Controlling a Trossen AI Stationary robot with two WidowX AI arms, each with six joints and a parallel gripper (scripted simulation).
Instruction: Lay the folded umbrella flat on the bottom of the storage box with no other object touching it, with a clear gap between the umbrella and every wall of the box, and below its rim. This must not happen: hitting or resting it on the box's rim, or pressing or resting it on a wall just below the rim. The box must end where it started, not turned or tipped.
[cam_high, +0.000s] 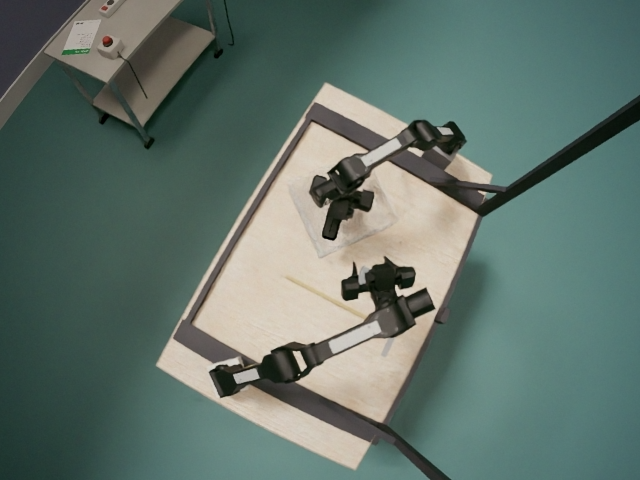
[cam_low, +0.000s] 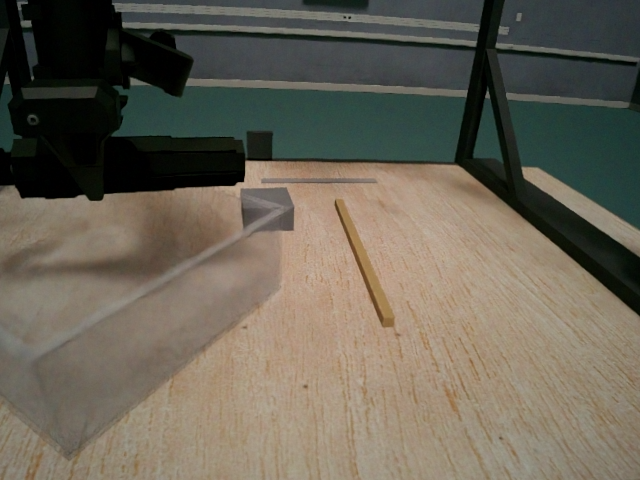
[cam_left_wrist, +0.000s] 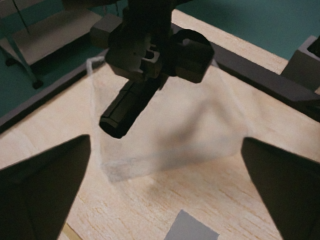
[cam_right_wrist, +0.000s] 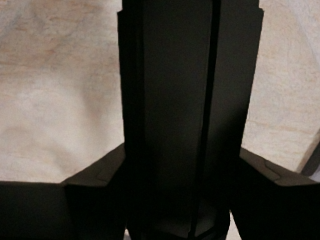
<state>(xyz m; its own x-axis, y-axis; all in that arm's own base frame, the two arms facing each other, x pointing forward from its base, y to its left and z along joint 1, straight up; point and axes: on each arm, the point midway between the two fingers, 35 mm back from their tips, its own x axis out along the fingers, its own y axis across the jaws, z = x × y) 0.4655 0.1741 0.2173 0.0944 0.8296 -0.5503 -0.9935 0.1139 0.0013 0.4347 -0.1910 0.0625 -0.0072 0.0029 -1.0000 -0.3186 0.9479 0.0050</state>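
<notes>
My right gripper is now 1 cm past the storage box, 3 cm to the left of it and 11 cm above it. Round my right hand: folded umbrella (1 cm behind, 2 cm to the right, 2 cm below); then grey block (24 cm behind, 9 cm to the left, 15 cm below); then tan stick (18 cm behind, 22 cm to the left, 16 cm below).
</notes>
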